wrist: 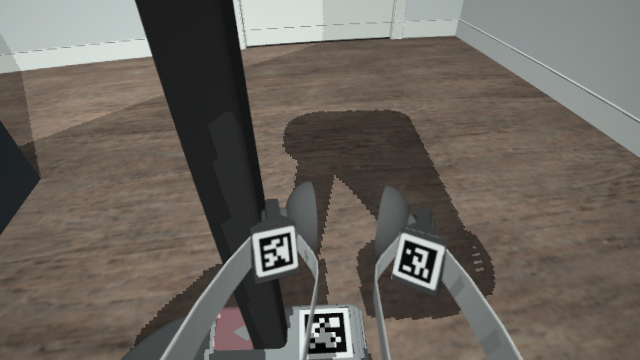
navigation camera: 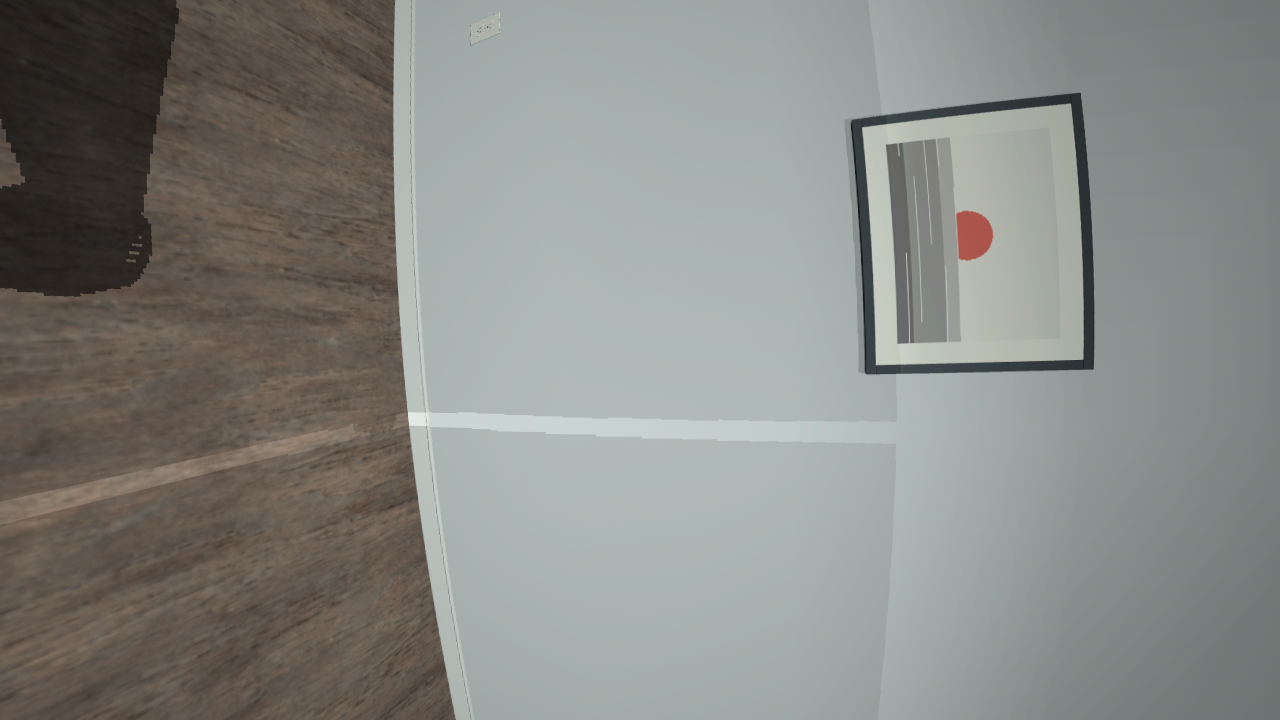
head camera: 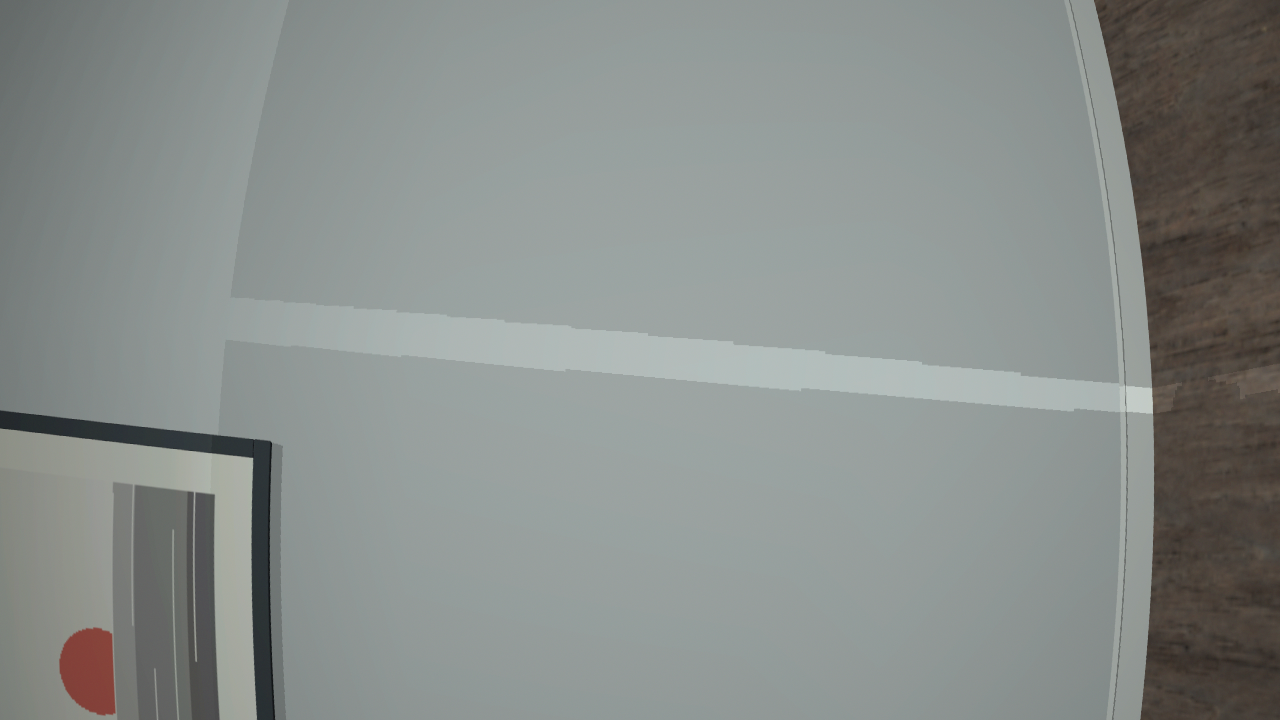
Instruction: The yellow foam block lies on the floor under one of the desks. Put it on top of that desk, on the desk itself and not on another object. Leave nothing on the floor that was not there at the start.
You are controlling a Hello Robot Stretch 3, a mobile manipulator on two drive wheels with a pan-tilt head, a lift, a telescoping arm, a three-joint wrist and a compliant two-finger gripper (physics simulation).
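Places are measured from the robot's base along level axes (x ahead, y left, z up), in centimetres.
Pixels of known places: gripper, fingertip midpoint: (wrist: 346, 209).
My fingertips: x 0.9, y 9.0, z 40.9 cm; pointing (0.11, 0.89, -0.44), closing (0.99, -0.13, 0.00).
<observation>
Behind a point stands the place of what it marks.
My gripper (wrist: 346, 209) {x 0.9, y 9.1, z 40.9 cm} is open and empty in the wrist view, its two rounded fingertips apart above my own base (wrist: 327, 331) {x 0.2, y 13.2, z 16.0 cm}, with wooden floor showing between them. My black mast (wrist: 210, 125) {x -6.4, y 11.6, z 45.2 cm} stands just left of the fingers. The yellow foam block does not show in the head, navigation or wrist view. No desk can be made out in these views.
A framed picture with a red disc (head camera: 85, 671) {x 99.8, y 34.1, z 160.2 cm} (navigation camera: 975, 234) {x 99.8, y 34.0, z 160.1 cm} hangs on the grey wall (head camera: 671, 223) {x 109.2, y -22.4, z 92.5 cm} (navigation camera: 644, 268) {x 102.2, y 33.5, z 87.7 cm}. A pale door (wrist: 320, 22) {x 6.2, y 170.0, z 10.3 cm} is at the back of the wrist view. A dark object's corner (wrist: 15, 175) {x -75.9, y 58.1, z 6.4 cm} juts in at the left. My shadow lies on the wooden floor (navigation camera: 268, 358) {x 60.6, y 11.6, z 0.1 cm} (wrist: 500, 150) {x 54.5, y 69.8, z 0.0 cm}.
</observation>
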